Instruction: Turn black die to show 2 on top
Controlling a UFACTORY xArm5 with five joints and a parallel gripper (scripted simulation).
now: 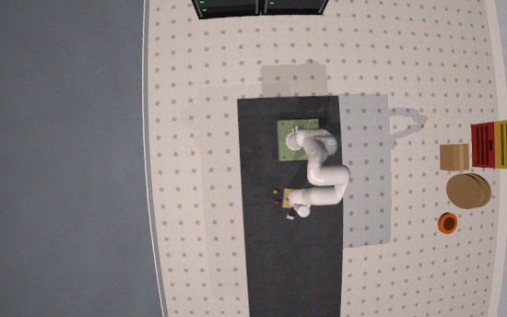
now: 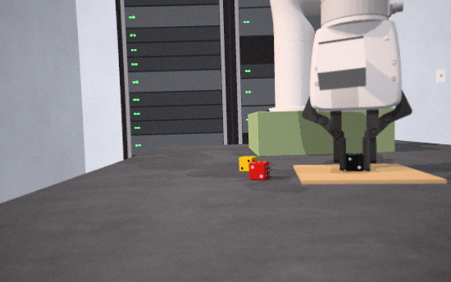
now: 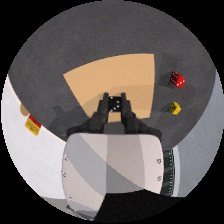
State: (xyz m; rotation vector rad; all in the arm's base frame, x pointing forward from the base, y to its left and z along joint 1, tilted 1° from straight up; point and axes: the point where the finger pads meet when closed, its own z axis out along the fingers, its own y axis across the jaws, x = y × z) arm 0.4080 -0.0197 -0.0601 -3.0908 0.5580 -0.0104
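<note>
Now: hand 2 cm above the tan mat. Also, from my hand: red die 1 cm ahead, 12 cm to the right, 2 cm below; then yellow die 6 cm behind, 13 cm to the right, 2 cm below; then black die 1 cm below.
</note>
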